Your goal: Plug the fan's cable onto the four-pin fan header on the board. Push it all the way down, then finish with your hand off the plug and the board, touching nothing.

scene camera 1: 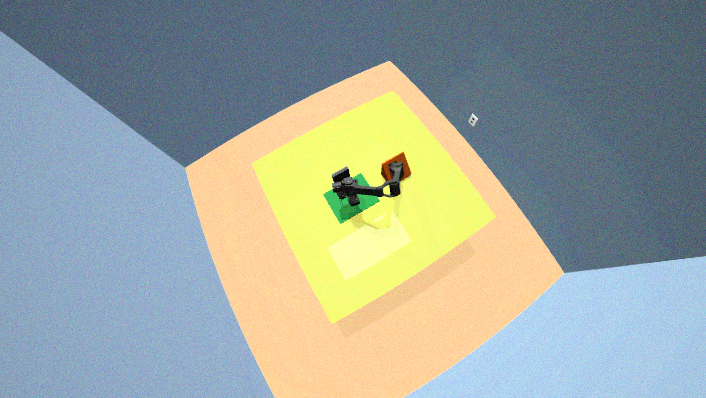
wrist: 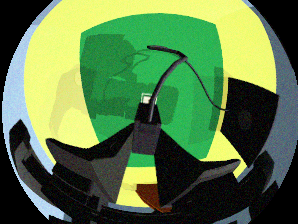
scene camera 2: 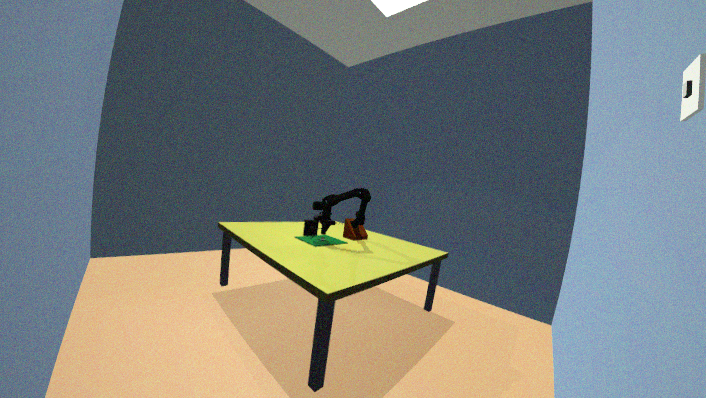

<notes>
In view: my gripper [wrist: 145, 128], a black fan [wrist: 248, 125] and a green board [wrist: 116, 68].
</notes>
